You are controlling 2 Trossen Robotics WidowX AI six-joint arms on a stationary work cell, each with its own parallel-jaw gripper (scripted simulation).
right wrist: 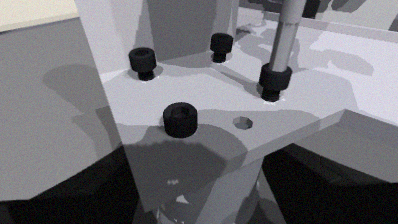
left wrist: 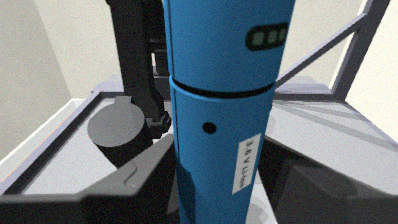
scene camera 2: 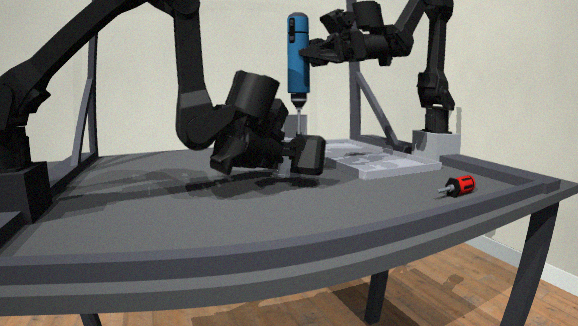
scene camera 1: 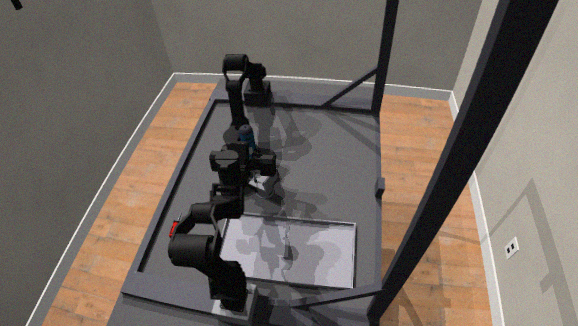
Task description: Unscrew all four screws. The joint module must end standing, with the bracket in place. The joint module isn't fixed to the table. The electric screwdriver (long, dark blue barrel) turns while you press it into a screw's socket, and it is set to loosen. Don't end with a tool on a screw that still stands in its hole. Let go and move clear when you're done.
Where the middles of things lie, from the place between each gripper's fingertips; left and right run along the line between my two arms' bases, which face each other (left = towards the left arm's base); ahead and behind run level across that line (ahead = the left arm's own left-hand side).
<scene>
The bracket [right wrist: 164, 168] is 3 cm above my right hand [scene camera 2: 290, 158], 2 cm to the left of it and 2 cm behind it. From my right hand the other things lie so: shallow pale tray [scene camera 1: 298, 251] (25 cm to the left, 9 cm behind, 3 cm below).
Now: the bracket 3 cm behind my left hand, 3 cm to the right of it and 16 cm below it. The rest, counted from my left hand: shallow pale tray: 10 cm behind, 19 cm to the left, 23 cm below.
</scene>
